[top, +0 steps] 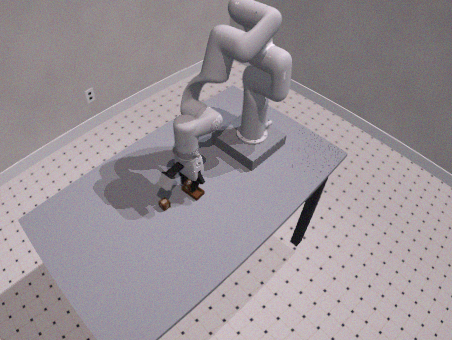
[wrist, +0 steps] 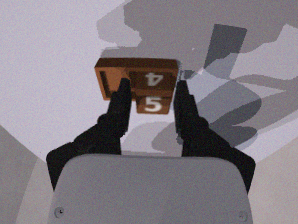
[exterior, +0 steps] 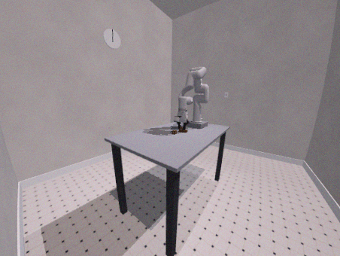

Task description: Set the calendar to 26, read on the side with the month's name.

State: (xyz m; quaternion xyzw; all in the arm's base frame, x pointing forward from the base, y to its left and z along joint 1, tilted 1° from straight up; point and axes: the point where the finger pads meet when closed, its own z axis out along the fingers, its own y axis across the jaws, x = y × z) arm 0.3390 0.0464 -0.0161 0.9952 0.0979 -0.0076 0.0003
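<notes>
The brown wooden tray lies 30 mm below my hand and 20 mm to the left of it. From my hand the other things lie so: brown cube (120 mm ahead, 30 mm below, 10 mm to the left).
</notes>
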